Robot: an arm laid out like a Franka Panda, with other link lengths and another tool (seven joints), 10 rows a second.
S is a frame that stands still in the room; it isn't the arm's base.
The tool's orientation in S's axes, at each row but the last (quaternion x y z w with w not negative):
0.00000 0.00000 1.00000 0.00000
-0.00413 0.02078 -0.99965 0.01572
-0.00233 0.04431 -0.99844 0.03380
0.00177 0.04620 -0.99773 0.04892
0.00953 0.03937 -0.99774 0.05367
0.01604 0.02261 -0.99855 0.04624
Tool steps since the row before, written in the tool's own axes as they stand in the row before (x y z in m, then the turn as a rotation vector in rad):
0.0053 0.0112 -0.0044 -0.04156 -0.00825 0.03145
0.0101 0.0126 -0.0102 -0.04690 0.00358 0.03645
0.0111 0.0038 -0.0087 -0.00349 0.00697 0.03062
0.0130 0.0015 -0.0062 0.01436 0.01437 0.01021
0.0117 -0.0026 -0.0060 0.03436 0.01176 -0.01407
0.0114 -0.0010 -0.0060 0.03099 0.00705 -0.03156
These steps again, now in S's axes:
-0.0053 -0.0112 -0.0044 0.04156 0.00825 0.03145
-0.0098 -0.0125 -0.0106 0.04731 -0.00360 0.03591
-0.0109 -0.0038 -0.0090 0.00419 -0.00939 0.02988
-0.0128 -0.0022 -0.0064 -0.01288 -0.01658 0.00873
-0.0118 0.0018 -0.0061 -0.03268 -0.01419 -0.01573
-0.0113 0.0002 -0.0063 -0.02924 -0.00838 -0.03288

